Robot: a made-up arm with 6 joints. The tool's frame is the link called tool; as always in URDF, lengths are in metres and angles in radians. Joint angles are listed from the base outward.
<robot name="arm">
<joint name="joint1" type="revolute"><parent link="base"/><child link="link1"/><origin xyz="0.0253 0.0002 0.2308" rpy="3.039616 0.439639 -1.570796"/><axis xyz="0 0 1"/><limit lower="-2.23" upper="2.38"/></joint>
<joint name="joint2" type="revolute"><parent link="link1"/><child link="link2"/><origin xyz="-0.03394 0.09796 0.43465" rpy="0.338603 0.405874 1.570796"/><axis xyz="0 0 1"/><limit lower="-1.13" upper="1.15"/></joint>
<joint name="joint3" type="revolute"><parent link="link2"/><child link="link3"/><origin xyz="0.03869 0.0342 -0.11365" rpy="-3.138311 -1.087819 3.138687"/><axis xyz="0 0 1"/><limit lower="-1.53" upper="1.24"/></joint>
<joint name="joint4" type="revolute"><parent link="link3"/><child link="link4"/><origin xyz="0.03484 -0.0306 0.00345" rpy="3.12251 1.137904 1.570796"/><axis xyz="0 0 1"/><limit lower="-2.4" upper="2.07"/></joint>
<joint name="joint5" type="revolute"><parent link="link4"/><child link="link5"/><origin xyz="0.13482 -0.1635 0.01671" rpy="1.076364 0.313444 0.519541"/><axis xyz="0 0 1"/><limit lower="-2.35" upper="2.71"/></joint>
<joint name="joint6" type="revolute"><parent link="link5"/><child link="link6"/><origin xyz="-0.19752 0.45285 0.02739" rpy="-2.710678 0.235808 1.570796"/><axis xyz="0 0 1"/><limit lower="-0.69" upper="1.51"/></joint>
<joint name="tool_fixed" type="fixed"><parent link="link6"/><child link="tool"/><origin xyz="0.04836 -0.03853 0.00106" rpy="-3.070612 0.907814 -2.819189"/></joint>
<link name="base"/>
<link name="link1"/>
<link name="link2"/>
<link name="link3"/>
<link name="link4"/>
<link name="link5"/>
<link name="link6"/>
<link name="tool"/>
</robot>
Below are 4 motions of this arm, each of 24 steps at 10 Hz.
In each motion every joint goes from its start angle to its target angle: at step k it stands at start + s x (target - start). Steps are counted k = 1, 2, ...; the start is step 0. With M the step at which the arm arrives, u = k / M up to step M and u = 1 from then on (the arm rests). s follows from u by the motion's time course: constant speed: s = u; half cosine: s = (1 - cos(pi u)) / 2; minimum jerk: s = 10 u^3 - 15 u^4 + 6 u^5.
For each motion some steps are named. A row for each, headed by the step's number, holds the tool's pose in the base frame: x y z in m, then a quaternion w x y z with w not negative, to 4 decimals.
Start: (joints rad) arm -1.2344 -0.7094 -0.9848 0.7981 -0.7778 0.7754
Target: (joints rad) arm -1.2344 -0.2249 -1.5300 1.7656 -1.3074 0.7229
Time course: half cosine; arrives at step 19
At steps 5, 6, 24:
5: 0.4679 0.1017 -0.0405 0.2579 -0.7983 0.5433 -0.0320
6: 0.4675 0.1036 -0.0191 0.2844 -0.7931 0.5375 -0.0358
24: 0.3410 0.1421 0.3125 0.4778 -0.7483 0.3958 -0.2349

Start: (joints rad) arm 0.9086 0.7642 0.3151 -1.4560 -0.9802 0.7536
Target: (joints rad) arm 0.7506 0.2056 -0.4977 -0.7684 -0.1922 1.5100
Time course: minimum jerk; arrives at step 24
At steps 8, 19, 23, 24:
8: -0.2180 0.5594 0.3256 0.2816 -0.4673 0.0137 -0.8379
19: -0.4189 0.2127 0.2511 0.4156 -0.4741 -0.4058 -0.6617
23: -0.4101 0.1706 0.2544 0.4288 -0.4583 -0.4412 -0.6414
24: -0.4099 0.1701 0.2544 0.4290 -0.4582 -0.4416 -0.6412

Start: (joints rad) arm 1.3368 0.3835 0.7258 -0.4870 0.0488 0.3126
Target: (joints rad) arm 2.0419 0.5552 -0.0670 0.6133 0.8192 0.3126
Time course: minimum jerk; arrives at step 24
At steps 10, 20, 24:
10: -0.4021 0.3393 0.1248 0.5811 -0.5498 -0.5532 -0.2323
20: 0.2168 0.1972 0.4520 0.8273 -0.4731 -0.1365 0.2704
24: 0.2616 0.1800 0.4413 0.8374 -0.4498 -0.1086 0.2909

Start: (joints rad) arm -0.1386 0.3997 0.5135 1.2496 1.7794 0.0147
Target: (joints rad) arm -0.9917 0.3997 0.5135 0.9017 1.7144 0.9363
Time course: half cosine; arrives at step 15
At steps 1, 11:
1: -0.5169 0.3198 0.3871 0.0741 0.3912 0.3978 -0.8266
11: -0.4330 -0.1593 0.3133 0.2625 -0.0427 0.7833 -0.5619

